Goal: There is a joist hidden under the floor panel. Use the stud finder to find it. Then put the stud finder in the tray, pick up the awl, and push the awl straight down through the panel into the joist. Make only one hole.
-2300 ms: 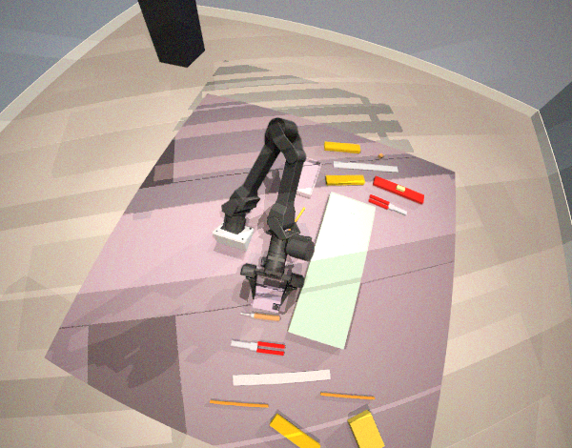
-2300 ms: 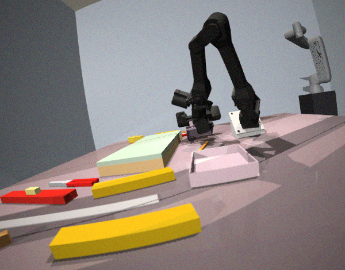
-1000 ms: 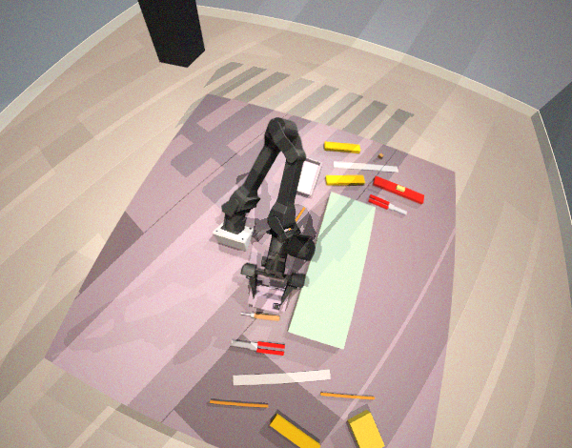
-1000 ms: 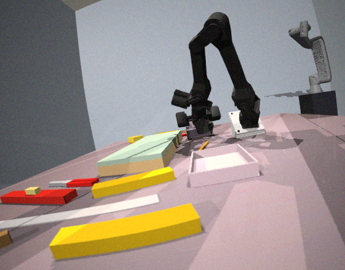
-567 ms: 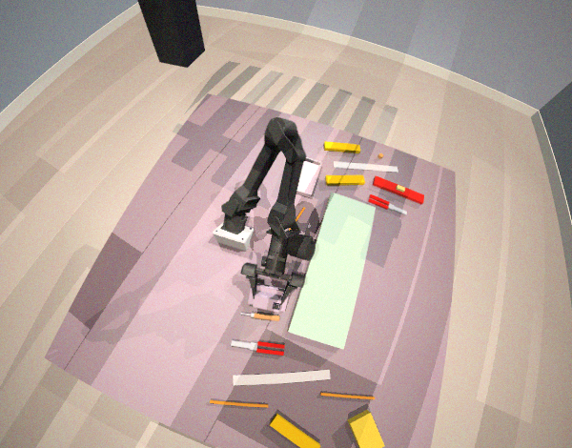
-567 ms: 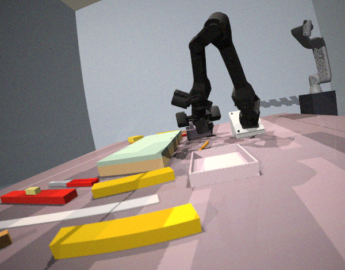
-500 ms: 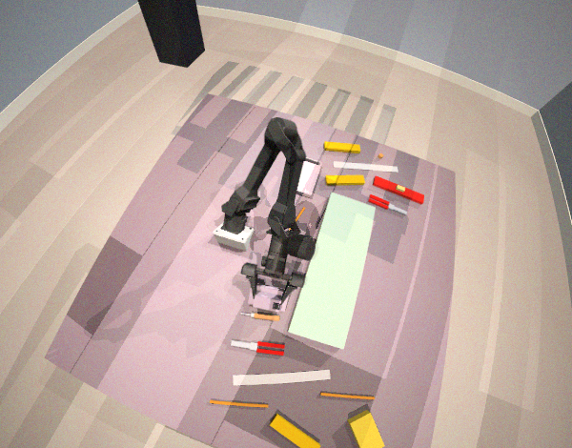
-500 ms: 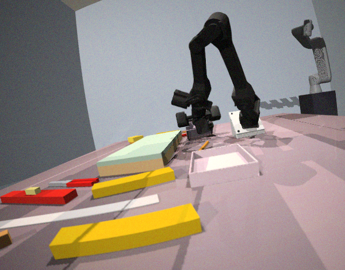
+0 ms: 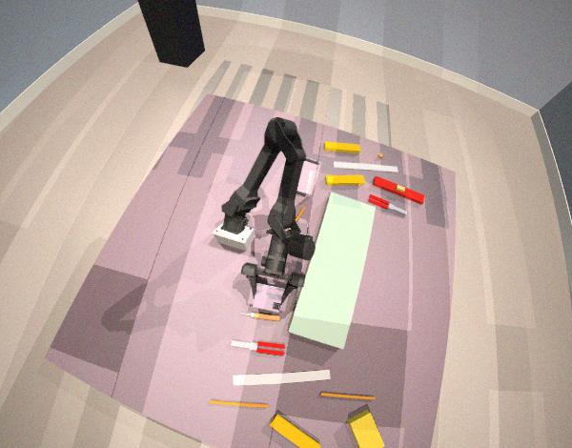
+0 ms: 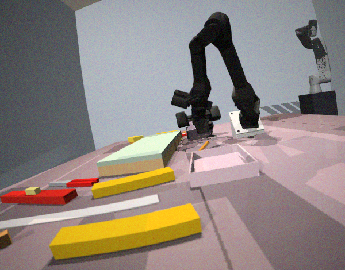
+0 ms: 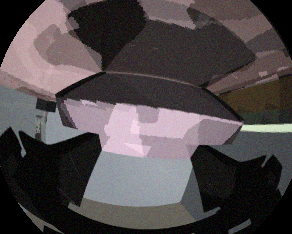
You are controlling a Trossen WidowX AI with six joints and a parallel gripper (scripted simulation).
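The awl lies 20 mm behind my gripper tip, 50 mm to the right of it and 50 mm below it. Round my gripper tip: red level 350 mm ahead, 610 mm to the left, 50 mm below; tray 50 mm behind, 510 mm to the left, 50 mm below; stud finder 10 mm ahead, 10 mm below.
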